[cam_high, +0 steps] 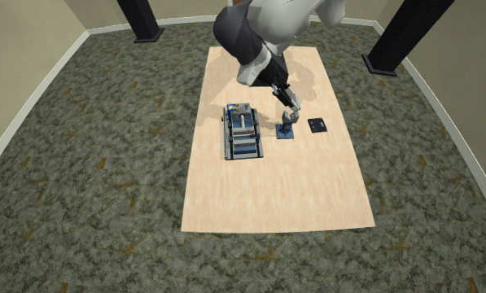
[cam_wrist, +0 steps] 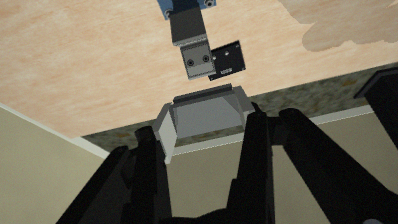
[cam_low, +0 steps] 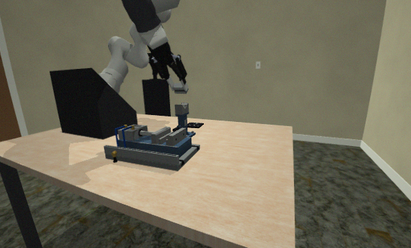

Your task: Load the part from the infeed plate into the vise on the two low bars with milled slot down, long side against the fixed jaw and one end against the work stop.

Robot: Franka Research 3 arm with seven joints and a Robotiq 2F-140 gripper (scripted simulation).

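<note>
My gripper is now 20 mm above the grey part and 10 mm to the right of it. Round my hand: cylinder rod 200 mm to the right, 170 mm below, 10 mm ahead; work stop 160 mm below, 140 mm to the right, 90 mm ahead; moving jaw 190 mm to the right, 170 mm below, 60 mm ahead.
</note>
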